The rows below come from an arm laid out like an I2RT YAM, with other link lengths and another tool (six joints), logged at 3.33 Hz.
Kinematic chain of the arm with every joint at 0, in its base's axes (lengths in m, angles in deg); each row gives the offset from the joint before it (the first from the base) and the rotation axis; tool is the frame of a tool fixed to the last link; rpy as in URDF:
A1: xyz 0 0 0.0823 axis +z
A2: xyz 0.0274 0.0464 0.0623 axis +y
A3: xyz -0.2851 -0.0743 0 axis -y
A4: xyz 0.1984 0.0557 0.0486 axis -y
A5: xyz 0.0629 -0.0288 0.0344 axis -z
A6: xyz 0.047 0 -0.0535 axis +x
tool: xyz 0.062 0.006 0.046 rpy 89.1 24.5 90
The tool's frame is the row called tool.
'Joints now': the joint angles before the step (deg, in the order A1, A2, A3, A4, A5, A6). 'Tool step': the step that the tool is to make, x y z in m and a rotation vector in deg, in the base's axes. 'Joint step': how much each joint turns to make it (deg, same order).
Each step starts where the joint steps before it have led.
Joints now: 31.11, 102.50, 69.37, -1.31, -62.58, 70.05
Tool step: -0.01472, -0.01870, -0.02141, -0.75, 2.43, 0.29
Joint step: -1.74, -1.93, -7.34, 1.45, -1.97, -1.66
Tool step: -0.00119, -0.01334, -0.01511, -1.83, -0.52, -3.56
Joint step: -0.95, -1.12, -5.17, 3.95, 3.20, 0.38
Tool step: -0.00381, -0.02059, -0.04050, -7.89, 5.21, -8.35
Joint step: -0.07, 0.19, -6.29, 1.29, 9.17, 3.78
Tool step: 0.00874, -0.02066, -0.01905, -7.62, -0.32, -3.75
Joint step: -1.98, 1.51, 0.59, -6.21, 6.28, -5.17
